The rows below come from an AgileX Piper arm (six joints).
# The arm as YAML. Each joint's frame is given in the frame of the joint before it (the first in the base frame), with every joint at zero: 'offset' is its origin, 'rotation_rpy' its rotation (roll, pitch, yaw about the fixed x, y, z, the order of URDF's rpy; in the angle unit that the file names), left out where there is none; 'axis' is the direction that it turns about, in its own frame. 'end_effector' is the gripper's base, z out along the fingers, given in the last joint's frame.
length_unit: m
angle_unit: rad
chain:
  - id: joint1
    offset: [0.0, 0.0, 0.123]
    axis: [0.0, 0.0, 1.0]
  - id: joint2
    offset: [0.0, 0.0, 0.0]
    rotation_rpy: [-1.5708, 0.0, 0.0]
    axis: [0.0, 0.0, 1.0]
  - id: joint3
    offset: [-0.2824, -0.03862, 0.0]
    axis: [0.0, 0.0, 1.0]
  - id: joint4
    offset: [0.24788, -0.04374, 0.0]
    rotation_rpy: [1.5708, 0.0, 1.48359]
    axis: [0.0, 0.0, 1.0]
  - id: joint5
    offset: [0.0, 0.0, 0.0]
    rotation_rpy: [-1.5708, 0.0, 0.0]
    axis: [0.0, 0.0, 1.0]
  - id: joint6
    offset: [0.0, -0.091, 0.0]
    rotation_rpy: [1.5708, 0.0, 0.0]
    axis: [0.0, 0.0, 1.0]
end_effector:
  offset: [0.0, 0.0, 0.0]
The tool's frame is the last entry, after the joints.
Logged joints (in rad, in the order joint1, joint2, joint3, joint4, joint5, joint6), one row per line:
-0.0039 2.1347 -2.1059 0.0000 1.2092 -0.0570
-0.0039 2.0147 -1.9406 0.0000 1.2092 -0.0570
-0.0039 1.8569 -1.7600 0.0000 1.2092 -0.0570
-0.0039 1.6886 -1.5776 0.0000 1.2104 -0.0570
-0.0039 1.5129 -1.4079 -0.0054 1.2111 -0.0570
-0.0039 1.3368 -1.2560 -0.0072 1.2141 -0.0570
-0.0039 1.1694 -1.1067 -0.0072 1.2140 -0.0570
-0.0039 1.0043 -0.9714 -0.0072 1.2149 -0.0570
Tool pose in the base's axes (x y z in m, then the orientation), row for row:
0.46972 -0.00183 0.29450 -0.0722 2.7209 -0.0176
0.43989 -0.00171 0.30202 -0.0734 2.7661 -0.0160
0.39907 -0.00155 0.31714 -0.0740 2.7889 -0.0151
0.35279 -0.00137 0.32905 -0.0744 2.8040 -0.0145
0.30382 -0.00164 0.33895 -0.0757 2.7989 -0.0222
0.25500 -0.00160 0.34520 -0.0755 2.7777 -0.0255
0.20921 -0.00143 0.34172 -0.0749 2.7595 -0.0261
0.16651 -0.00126 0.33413 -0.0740 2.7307 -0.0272
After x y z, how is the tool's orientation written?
As a rotation vector, in radians.
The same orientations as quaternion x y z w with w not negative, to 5 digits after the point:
-0.02594 0.97770 -0.00632 0.20830
-0.02606 0.98216 -0.00568 0.18614
-0.02612 0.98422 -0.00533 0.17493
-0.02615 0.98551 -0.00510 0.16749
-0.02664 0.98506 -0.00781 0.16996
-0.02672 0.98319 -0.00903 0.18038
-0.02664 0.98151 -0.00928 0.18933
-0.02652 0.97868 -0.00975 0.20345

